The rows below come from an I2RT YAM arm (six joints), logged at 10 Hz.
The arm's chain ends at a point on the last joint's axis. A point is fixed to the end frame.
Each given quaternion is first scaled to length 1.
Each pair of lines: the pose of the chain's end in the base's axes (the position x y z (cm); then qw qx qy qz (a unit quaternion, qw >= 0)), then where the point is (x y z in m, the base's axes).
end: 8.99, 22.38, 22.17, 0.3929, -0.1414, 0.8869, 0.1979
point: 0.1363 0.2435 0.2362
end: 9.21, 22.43, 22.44, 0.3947, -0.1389, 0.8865, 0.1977
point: 0.1386 0.2437 0.2390
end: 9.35, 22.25, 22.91, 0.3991, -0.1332, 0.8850, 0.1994
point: 0.1401 0.2413 0.2442
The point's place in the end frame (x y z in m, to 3 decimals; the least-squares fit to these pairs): -0.043 0.002 0.030
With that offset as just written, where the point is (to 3 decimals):
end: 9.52, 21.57, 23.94, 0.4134, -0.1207, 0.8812, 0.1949
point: 0.142 0.233 0.256
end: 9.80, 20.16, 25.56, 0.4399, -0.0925, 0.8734, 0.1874
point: 0.145 0.216 0.274
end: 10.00, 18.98, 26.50, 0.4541, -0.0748, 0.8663, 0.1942
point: 0.147 0.202 0.285
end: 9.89, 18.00, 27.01, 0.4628, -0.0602, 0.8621, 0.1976
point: 0.146 0.190 0.291
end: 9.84, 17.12, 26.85, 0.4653, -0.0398, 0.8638, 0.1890
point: 0.146 0.179 0.289
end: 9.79, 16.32, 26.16, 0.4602, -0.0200, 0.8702, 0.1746
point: 0.146 0.169 0.281
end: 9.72, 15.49, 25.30, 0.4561, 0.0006, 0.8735, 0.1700
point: 0.146 0.159 0.272
